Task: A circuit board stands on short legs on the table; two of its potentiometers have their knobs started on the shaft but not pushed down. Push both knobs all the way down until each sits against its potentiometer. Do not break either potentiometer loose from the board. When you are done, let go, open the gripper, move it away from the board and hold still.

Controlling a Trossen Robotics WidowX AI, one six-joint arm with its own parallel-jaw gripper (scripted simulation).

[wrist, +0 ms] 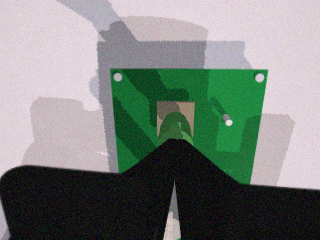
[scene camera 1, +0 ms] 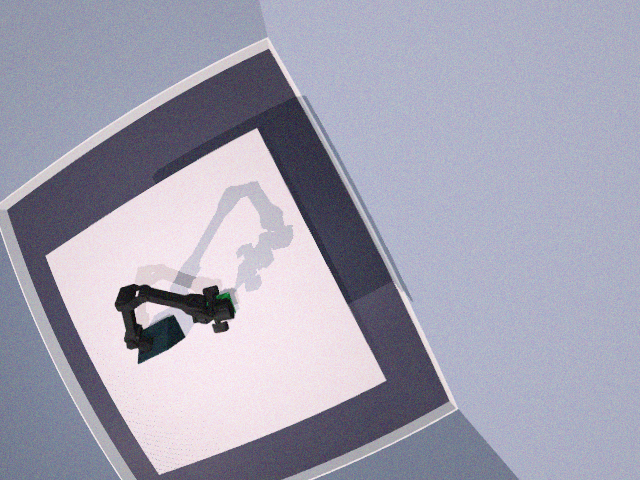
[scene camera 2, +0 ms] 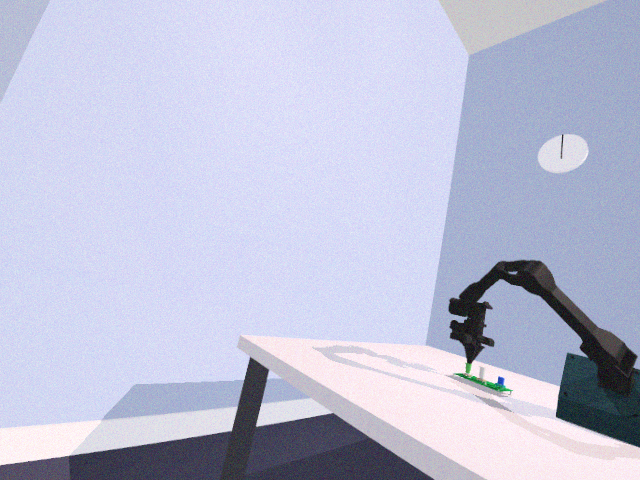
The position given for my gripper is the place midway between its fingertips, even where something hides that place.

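Observation:
There is a green knob (wrist: 175, 125) that I can see. As for my gripper (scene camera 2: 469, 363), I see it there, and the wrist view gives me the gripper (wrist: 176, 147) too.

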